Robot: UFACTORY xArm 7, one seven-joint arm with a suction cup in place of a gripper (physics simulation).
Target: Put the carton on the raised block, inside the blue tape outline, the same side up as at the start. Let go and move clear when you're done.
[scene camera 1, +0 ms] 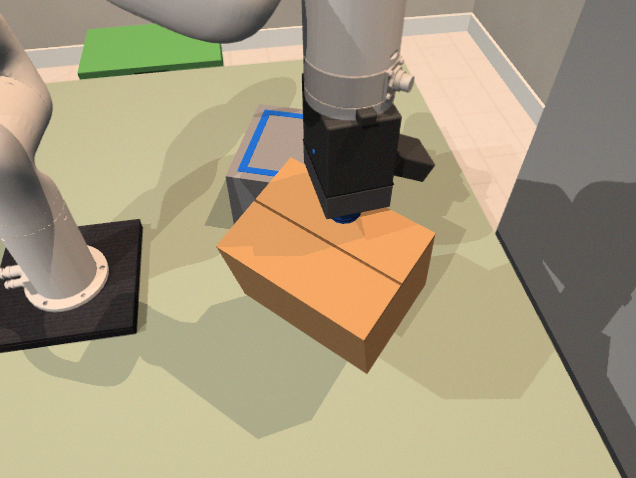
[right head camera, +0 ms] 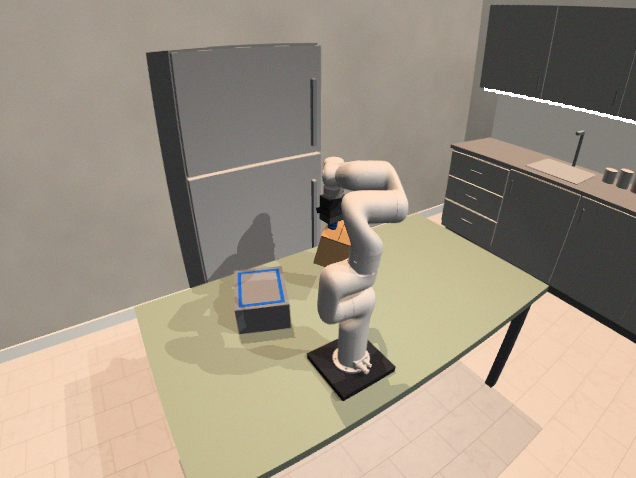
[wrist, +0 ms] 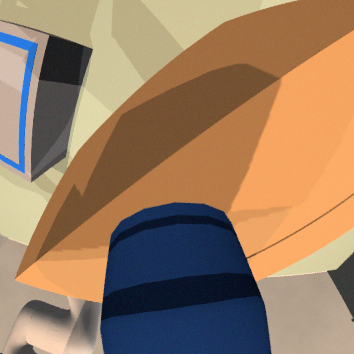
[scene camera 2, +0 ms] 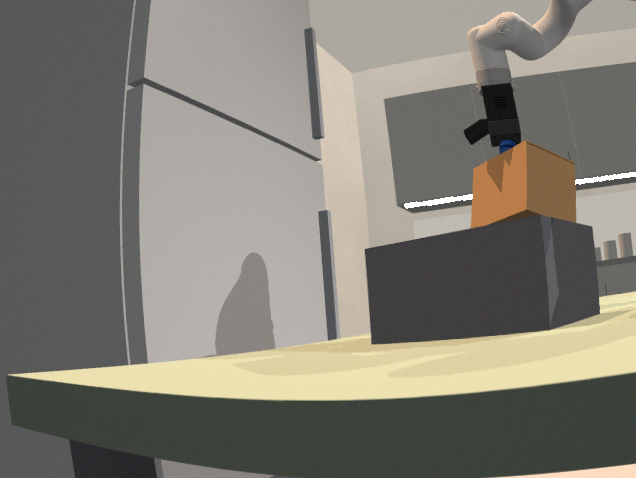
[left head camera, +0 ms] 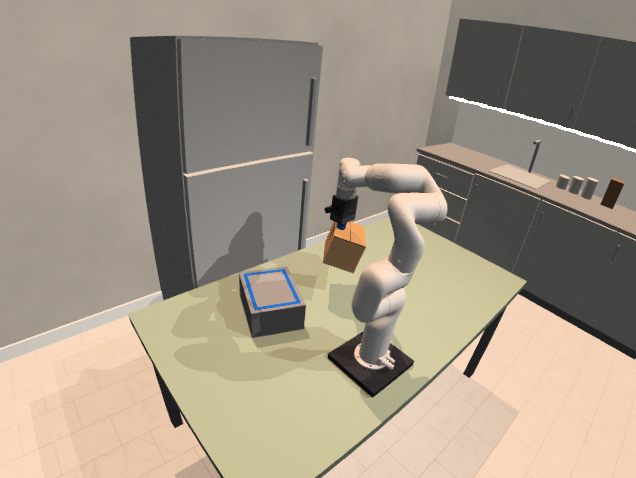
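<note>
The orange-brown carton (left head camera: 344, 251) (right head camera: 331, 249) (scene camera 1: 308, 256) (scene camera 2: 550, 185) (wrist: 300, 125) hangs in the air above the table, seam face up and somewhat tilted. My suction cup (left head camera: 341, 226) (right head camera: 333, 226) (scene camera 1: 344, 218) (scene camera 2: 506, 146) (wrist: 175, 250) is attached to its top face, off-centre, to one side of the seam. The dark raised block (left head camera: 277, 321) (right head camera: 263, 317) (scene camera 1: 240, 197) (scene camera 2: 457, 287) (wrist: 60, 100) stands apart from the carton, to its left in the head views. The blue tape outline (left head camera: 277, 305) (right head camera: 261, 304) (scene camera 1: 253, 140) (wrist: 26, 107) lies on its top. The arm partly hides the carton in the right head view.
The arm's black base plate (left head camera: 340, 363) (right head camera: 323, 367) (scene camera 1: 123, 308) is on the green table (left head camera: 257, 406) (right head camera: 231, 411). A grey refrigerator (left head camera: 246, 107) (right head camera: 246, 113) stands behind the table. A green panel (scene camera 1: 149, 51) is beyond the table's far edge.
</note>
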